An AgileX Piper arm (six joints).
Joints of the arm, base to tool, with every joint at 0 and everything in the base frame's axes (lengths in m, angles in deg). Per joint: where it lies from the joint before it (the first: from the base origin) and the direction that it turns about. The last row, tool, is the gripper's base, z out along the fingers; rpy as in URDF.
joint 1: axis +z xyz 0 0 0.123
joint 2: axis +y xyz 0 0 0
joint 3: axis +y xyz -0.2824 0 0.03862
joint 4: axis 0.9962 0 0.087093 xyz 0.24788 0 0.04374
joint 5: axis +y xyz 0 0 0
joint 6: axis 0.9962 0 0.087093 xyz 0.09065 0 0.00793
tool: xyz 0 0 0 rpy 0 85.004 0
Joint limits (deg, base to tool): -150..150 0..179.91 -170..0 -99.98..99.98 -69.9..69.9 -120..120
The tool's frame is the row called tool.
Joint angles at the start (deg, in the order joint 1, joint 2, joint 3, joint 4, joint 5, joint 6):
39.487 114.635 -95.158 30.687 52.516 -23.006
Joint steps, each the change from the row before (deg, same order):
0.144 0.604 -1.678 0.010 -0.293 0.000
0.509 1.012 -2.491 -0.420 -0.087 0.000
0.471 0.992 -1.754 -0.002 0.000 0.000
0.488 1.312 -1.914 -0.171 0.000 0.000
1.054 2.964 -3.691 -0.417 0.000 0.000
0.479 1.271 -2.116 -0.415 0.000 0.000
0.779 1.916 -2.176 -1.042 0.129 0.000
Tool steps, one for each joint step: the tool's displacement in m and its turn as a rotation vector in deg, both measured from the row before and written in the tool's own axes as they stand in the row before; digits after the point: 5 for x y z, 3 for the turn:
-0.00627 0.00105 -0.00071 0.090 -1.206 -0.544
-0.00818 0.00309 0.00072 0.155 -1.140 -1.257
-0.00510 0.00251 0.00297 -0.206 -0.550 -0.677
-0.00481 0.00167 0.00496 -0.105 -0.348 -0.727
-0.00758 0.00280 0.01341 -0.230 -0.221 -1.367
-0.00509 0.00177 0.00420 0.088 -0.509 -0.956
-0.00274 0.00169 0.00992 0.288 0.417 -1.344

